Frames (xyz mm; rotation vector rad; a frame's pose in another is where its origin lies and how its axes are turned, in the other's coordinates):
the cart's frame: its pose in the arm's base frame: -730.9 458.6 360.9 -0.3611 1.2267 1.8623
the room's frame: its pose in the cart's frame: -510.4 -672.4 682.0 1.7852 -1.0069 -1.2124
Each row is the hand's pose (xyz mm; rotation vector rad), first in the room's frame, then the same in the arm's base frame.
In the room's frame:
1: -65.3 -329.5 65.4 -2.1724 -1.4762 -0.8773
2: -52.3 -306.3 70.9 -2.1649 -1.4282 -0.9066
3: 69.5 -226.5 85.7 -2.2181 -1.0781 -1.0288
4: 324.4 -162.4 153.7 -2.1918 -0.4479 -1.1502
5: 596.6 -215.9 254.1 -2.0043 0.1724 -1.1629
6: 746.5 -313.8 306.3 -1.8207 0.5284 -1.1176
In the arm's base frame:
1: 39.1 611.9 585.9 -1.9286 -0.1845 -0.2125
2: 63.2 624.2 583.4 -1.9308 -0.1364 -0.2289
3: 180.3 665.3 505.8 -1.9886 0.1817 -0.2238
4: 384.3 651.1 327.3 -1.9724 0.7630 -0.1962
5: 543.7 528.4 111.5 -1.7815 1.3606 -0.1600
6: 587.0 413.2 -28.6 -1.5745 1.7143 -0.1303

